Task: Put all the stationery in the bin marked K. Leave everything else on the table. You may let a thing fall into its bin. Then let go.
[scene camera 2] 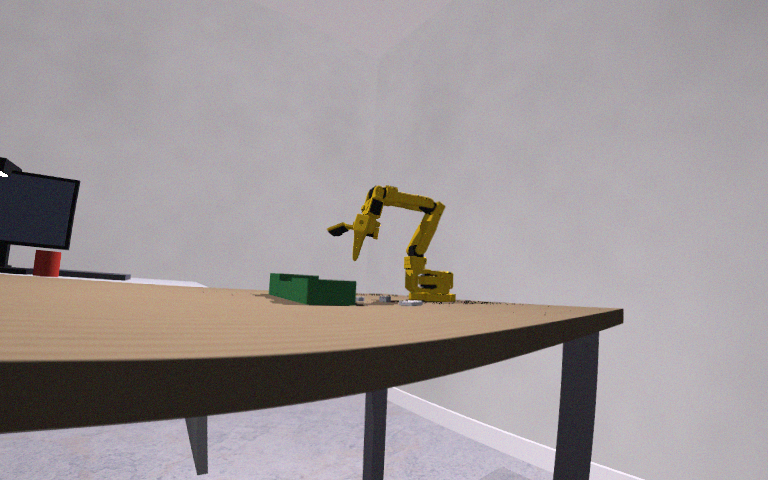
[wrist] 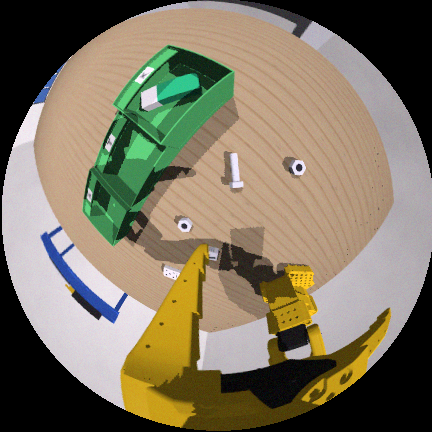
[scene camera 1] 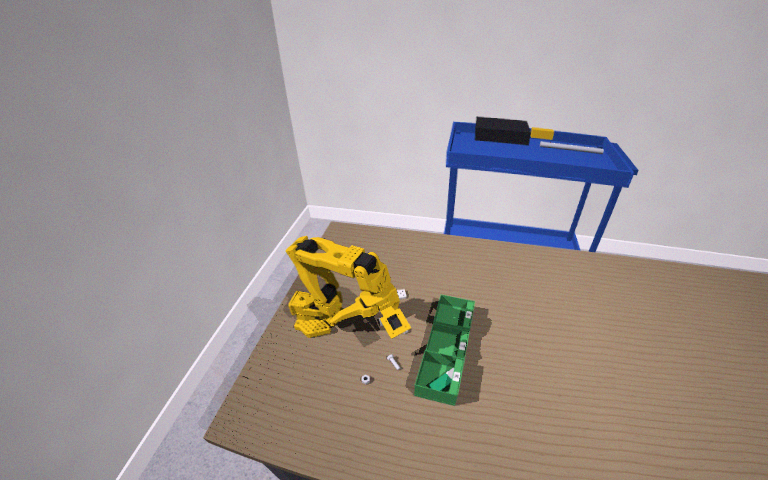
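Pixels of known places: hand at its tool point: (scene camera 2: pixel 355 259) (wrist: pixel 208 251); arm's base at its link origin: (scene camera 2: pixel 425 300) (wrist: pixel 280 279) (scene camera 1: pixel 324 321).
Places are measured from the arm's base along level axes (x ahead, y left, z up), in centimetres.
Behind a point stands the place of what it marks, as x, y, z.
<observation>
A green eraser with a white end (scene camera 1: pixel 438 380) @(29.0, -10.9, 2.0) (wrist: pixel 177 90) @(28.9, -10.9, 2.0) lies inside the K bin (scene camera 1: pixel 436 396) @(29.1, -14.6, 2.2) (wrist: pixel 212 109) @(24.9, -11.2, 1.0), the end compartment of a green three-part box. My gripper (scene camera 2: pixel 367 247) (wrist: pixel 296 278) is wide open and empty, high above the table on the arm's side of the box. In the wrist view its jaws stand far apart. A white bolt (scene camera 1: pixel 394 362) @(19.2, -7.9, 0.9) (wrist: pixel 234 170) @(19.1, -7.7, 0.9) and a white nut (scene camera 1: pixel 363 380) @(13.9, -13.5, 0.8) (wrist: pixel 293 171) @(14.3, -12.2, 0.8) lie on the table. A second nut (wrist: pixel 180 223) @(20.0, 1.4, 0.8), a white domino (scene camera 1: pixel 402 293) @(16.7, 12.3, 0.7) (wrist: pixel 171 272) @(16.1, 11.6, 0.7) and a small grey-white block (wrist: pixel 213 254) @(13.8, 2.2, 1.1) lie nearer the gripper. The jaw tip partly covers the block.
The middle bin (scene camera 1: pixel 431 345) @(26.3, -1.9, 0.7) and the far bin (scene camera 1: pixel 457 301) @(30.7, 10.4, 2.7) adjoin the K bin in one row. The arm's base (scene camera 1: pixel 308 305) @(-2.4, -1.3, 6.7) stands near the table's edge. A blue cart (scene camera 1: pixel 538 169) stands beyond the table. A monitor (scene camera 2: pixel 42 209) and a red cup (scene camera 2: pixel 47 263) stand in the background.
</observation>
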